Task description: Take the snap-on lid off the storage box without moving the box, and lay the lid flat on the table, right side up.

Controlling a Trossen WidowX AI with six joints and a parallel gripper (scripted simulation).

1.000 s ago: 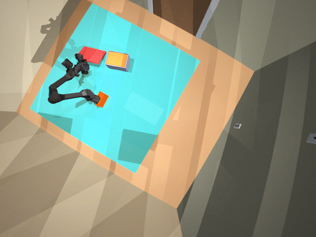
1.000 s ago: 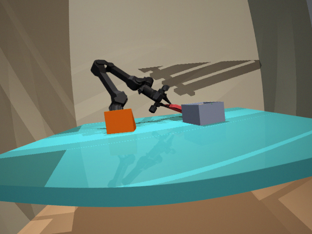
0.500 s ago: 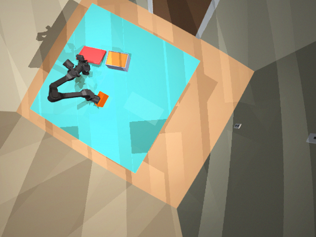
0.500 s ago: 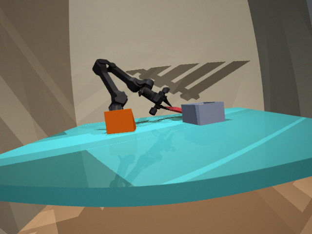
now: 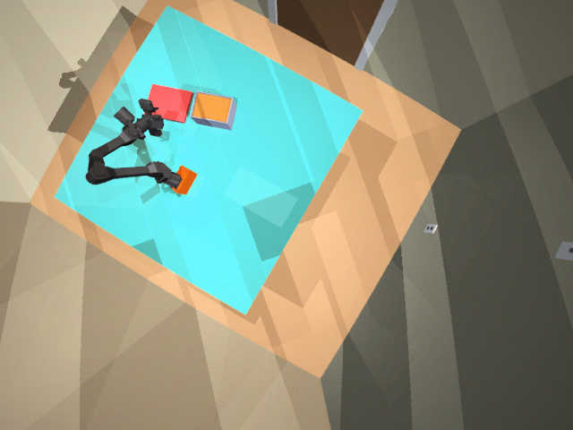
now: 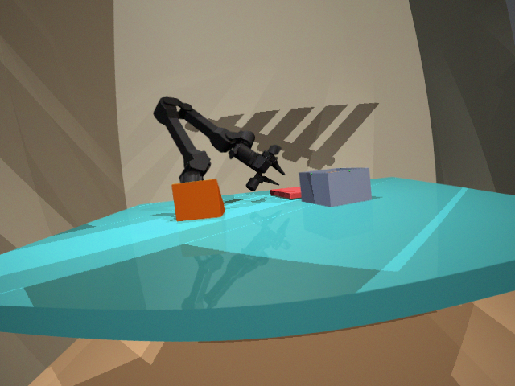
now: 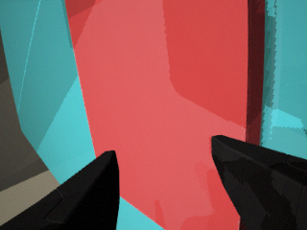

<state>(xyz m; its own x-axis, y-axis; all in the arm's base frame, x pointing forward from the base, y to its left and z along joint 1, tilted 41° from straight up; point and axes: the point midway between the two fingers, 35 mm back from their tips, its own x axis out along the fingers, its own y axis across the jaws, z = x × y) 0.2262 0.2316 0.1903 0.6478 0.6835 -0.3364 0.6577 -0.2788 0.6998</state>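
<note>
The lid lies 70 mm ahead of my gripper tip, 50 mm below it and 20 mm to the left of it. Round my gripper tip: grey storage box: 240 mm to the right, 170 mm ahead, 20 mm below.
</note>
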